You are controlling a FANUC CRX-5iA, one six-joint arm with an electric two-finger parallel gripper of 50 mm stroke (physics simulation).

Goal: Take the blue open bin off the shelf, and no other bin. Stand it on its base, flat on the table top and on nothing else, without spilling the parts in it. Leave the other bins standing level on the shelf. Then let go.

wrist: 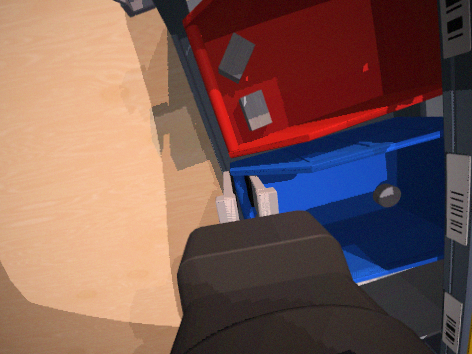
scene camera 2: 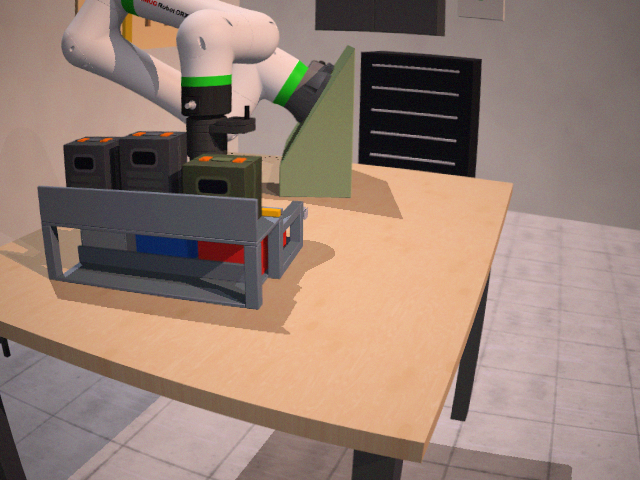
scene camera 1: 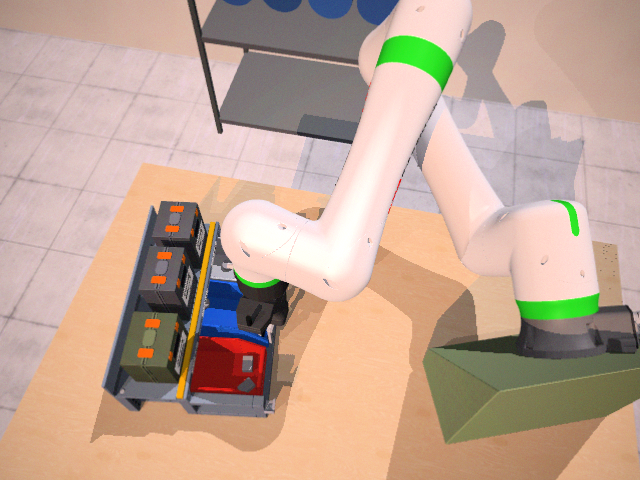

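The blue open bin is in its bay on the grey shelf, between the red bin and the grey bin. My gripper is shut on the blue bin's front wall, near its corner beside the red bin; in scene camera 2 its fingers are hidden. A round grey part lies inside the blue bin. Whether the bin's base touches the shelf cannot be told.
A green case and two dark cases stand behind the yellow rail. The wooden table top extends in front of the shelf. The arm stands on a green wedge.
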